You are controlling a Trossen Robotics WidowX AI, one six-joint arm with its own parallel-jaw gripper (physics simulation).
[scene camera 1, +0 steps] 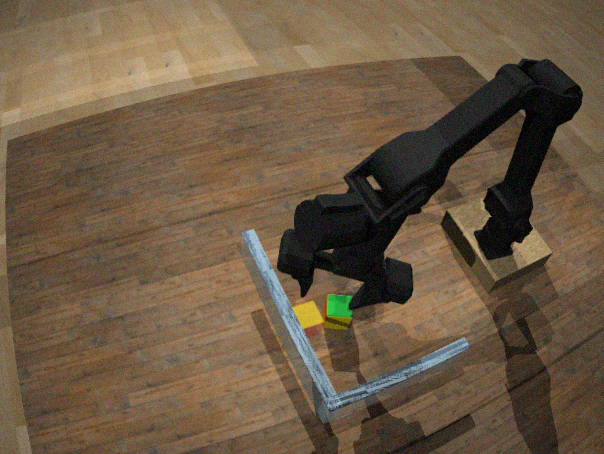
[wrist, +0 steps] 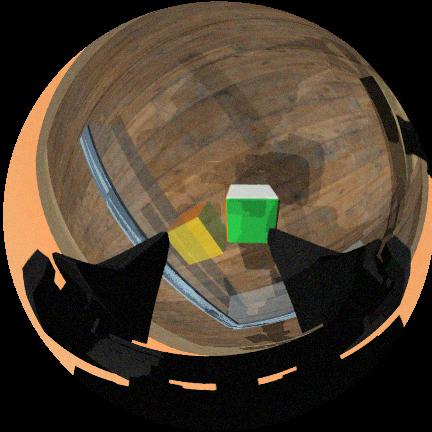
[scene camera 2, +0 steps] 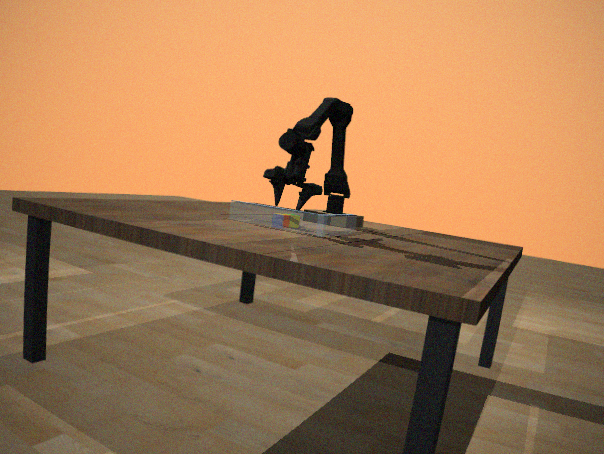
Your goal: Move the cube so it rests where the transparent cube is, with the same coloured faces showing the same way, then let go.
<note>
My gripper [scene camera 1: 326,301] is open, with nothing in its grasp. Also in view: a cube [scene camera 1: 337,315]. I also see a grey L-shaped rail [wrist: 129,190] and a transparent cube [wrist: 199,233].
The cube shows as well in the wrist view [wrist: 250,209]. My gripper also shows in the wrist view [wrist: 218,236] and in scene camera 2 [scene camera 2: 286,209].
</note>
